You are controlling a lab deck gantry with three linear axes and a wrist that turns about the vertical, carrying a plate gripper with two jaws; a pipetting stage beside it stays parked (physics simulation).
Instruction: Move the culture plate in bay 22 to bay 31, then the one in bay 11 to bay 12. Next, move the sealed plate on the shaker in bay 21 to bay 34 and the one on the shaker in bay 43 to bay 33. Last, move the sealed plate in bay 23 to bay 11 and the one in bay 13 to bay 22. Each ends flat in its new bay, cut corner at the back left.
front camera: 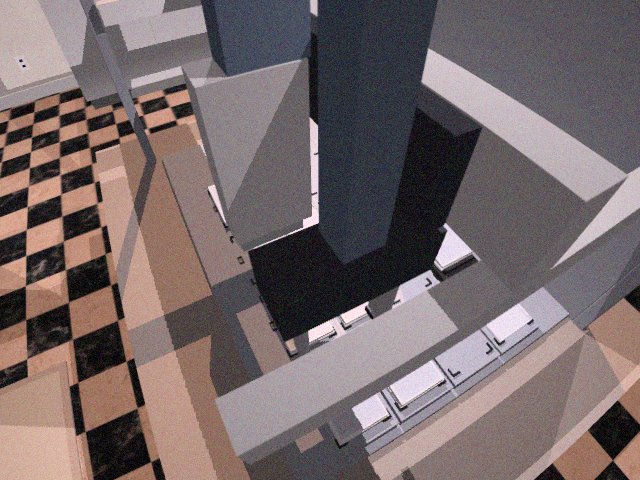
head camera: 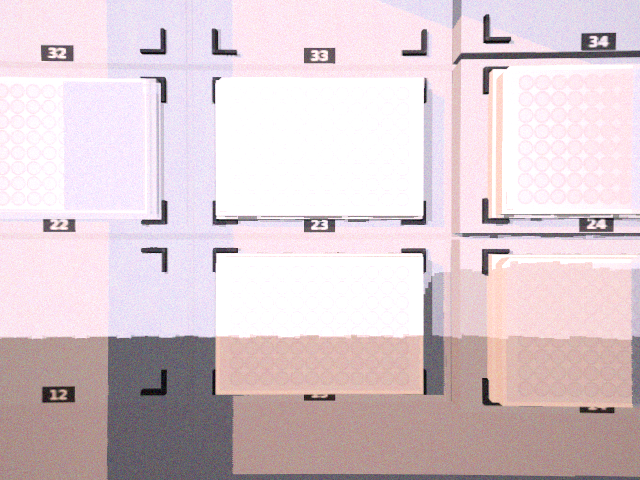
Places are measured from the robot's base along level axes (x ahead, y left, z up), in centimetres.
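Where they show: robot's base, origin of its link: (front camera: 209, 191).
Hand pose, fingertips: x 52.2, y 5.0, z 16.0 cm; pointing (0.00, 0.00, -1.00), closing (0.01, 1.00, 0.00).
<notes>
Things, the pixels of their top centre, and the offset from my fingertips. "*": a spot on its surface instead.
- bay 22, a spot on its surface: (head camera: 31, 149) * dx -30.0, dy +9.8, dz -14.6 cm
- bay 23, a spot on its surface: (head camera: 319, 147) * dx -13.0, dy +10.0, dz -14.6 cm
- bay 13, a spot on its surface: (head camera: 319, 320) * dx -13.0, dy -0.4, dz -14.6 cm
- bay 12, a spot on its surface: (head camera: 129, 320) * dx -25.0, dy -0.7, dz -16.0 cm
- bay 33, a spot on its surface: (head camera: 319, 31) * dx -13.0, dy +17.6, dz -16.0 cm
- bay 34, a spot on its surface: (head camera: 558, 31) * dx +1.1, dy +16.7, dz -14.6 cm
- bay 43 shaker, centre of its top: (front camera: 438, 236) dx -13.1, dy +31.6, dz -12.4 cm
- bay 24, a spot on its surface: (head camera: 573, 139) * dx +1.1, dy +10.0, dz -13.1 cm
- bay 14, a spot on its surface: (head camera: 568, 330) * dx +0.8, dy -0.6, dz -13.1 cm
- plate, centre of its top: (front camera: 492, 302) dx +3.4, dy +31.4, dz -13.8 cm
In the head view the plate in bay 22 (head camera: 31, 149) shows round wells and is cut off by the left edge. Pale plates lie flat in bay 23 (head camera: 319, 147) and bay 13 (head camera: 319, 320). The visible part of bay 12 (head camera: 129, 320) holds no plate, nor do the visible parts of bay 33 (head camera: 319, 31) and bay 34 (head camera: 558, 31). My gripper (front camera: 337, 330) hangs under the black head in the front view, jaws apart, over the bay 13 and 23 side; the head hides much of it. A plate on the bay 43 shaker (front camera: 453, 250) shows behind. Bays 11, 21 and 31 are hidden.
Plates stand in bay 24 (front camera: 416, 383) (head camera: 573, 139) and bay 14 (front camera: 371, 411) (head camera: 568, 330). Another plate (front camera: 509, 323) is in bay 44. A grey beam (front camera: 336, 372) crosses the front of the deck. The parked grey pipetting stage (front camera: 258, 155) stands beside the dark column (front camera: 361, 129).
</notes>
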